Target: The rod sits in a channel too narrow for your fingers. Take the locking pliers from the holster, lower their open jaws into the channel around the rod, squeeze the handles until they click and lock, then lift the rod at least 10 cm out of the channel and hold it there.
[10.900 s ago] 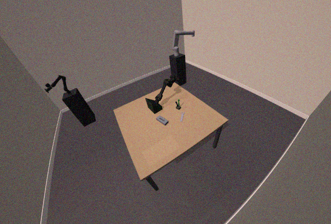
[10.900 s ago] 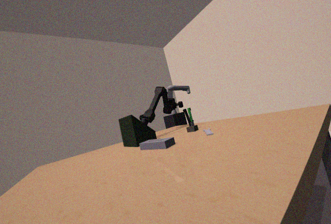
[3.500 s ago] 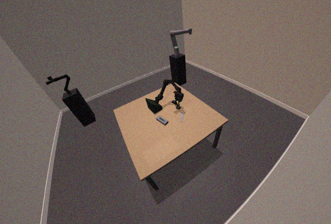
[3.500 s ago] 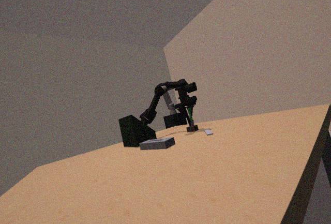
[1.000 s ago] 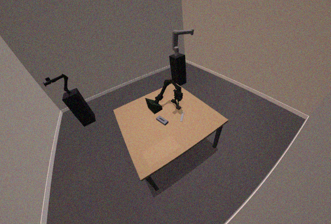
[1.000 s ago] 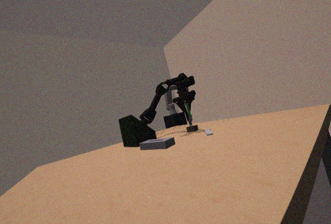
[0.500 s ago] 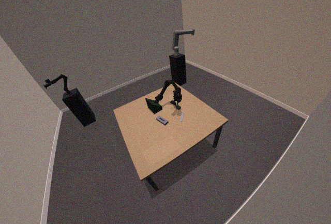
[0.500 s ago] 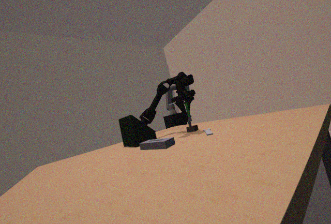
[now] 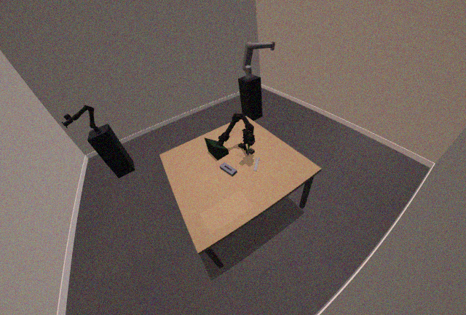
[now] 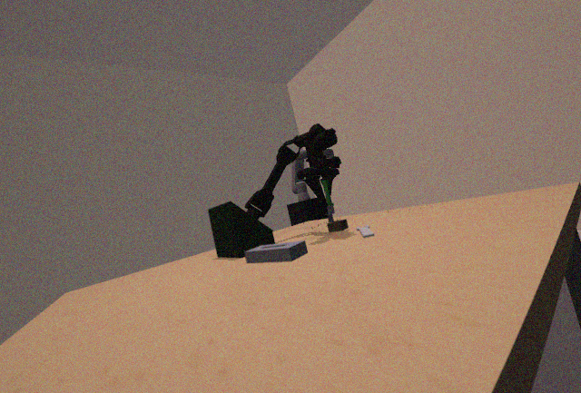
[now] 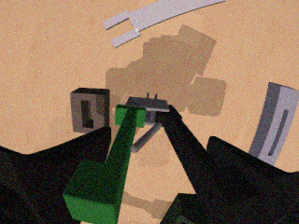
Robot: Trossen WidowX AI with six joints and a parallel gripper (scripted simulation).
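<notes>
My gripper tip is 10 mm short of the grey channel block, 250 mm to the left of it and 120 mm above it. Round my gripper tip: grey piece (110 mm ahead, 30 mm to the left, 140 mm below); dark block (50 mm behind, 80 mm to the left, 130 mm below); dark handle (20 mm to the right).
</notes>
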